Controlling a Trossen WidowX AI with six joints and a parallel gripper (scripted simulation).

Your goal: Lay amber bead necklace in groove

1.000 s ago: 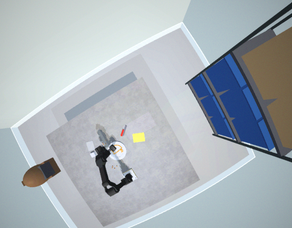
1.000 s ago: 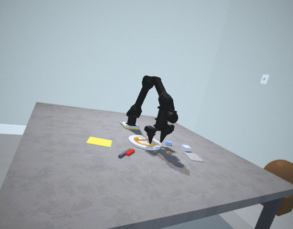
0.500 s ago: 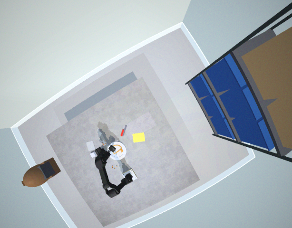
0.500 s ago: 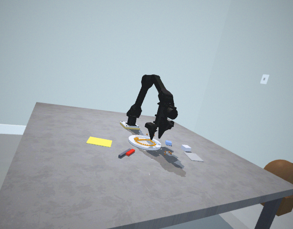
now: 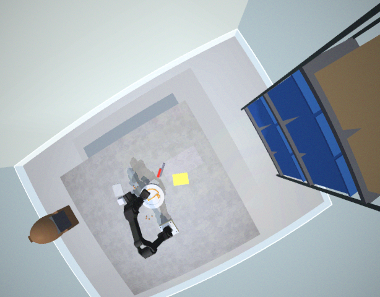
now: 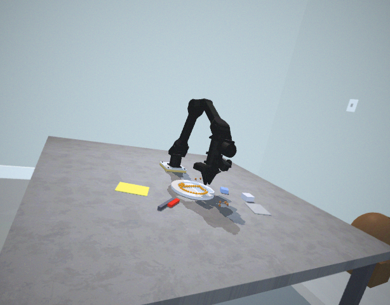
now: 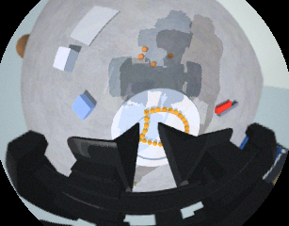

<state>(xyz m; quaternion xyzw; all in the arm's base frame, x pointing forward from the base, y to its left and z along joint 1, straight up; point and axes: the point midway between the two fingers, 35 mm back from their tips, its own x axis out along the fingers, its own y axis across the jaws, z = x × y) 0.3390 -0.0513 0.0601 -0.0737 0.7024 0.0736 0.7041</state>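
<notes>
Right now the round white bead board is 40 mm behind my gripper tip, 40 mm to the right of it and 30 mm below it. The rest, counted from my gripper tip: white block (90 mm ahead, 190 mm to the left, 30 mm below); then blue block (10 mm behind, 130 mm to the left, 40 mm below); then grey tool (60 mm ahead, 230 mm to the right, 40 mm below).
</notes>
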